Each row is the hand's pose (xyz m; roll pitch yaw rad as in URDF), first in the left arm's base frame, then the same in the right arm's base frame.
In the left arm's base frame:
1: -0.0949 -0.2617 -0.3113 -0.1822 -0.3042 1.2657
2: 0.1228 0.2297 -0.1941 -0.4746 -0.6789 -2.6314
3: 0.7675 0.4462 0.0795 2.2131 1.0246 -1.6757
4: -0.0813 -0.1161 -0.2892 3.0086 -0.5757 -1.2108
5: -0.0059 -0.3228 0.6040 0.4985 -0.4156 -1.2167
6: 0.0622 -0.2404 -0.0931 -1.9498 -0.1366 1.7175
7: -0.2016 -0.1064 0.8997 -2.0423 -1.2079 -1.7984
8: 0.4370 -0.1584 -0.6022 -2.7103 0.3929 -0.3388
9: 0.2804 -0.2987 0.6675 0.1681 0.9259 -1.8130
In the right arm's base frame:
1: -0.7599 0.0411 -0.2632 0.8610 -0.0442 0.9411
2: -0.4467 0.4903 -0.3152 -2.1128 -0.9822 -1.4075
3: 0.1590 0.6443 -0.6983 0.8693 0.4728 -2.8251
4: -0.7039 0.1762 -0.2413 2.1599 0.1069 -1.1134
5: 0.0328 -0.2543 0.1025 -0.3728 0.2076 -1.2396
6: -0.4932 0.0088 -0.2868 -0.8794 -0.3510 1.3072
7: 0.2228 -0.1275 0.4495 2.8258 -0.4958 -0.7194
8: -0.7048 0.2302 -0.8458 2.7466 1.3827 -1.2007
9: 0.2385 -0.2403 -0.1075 -1.0299 0.3700 -2.7470

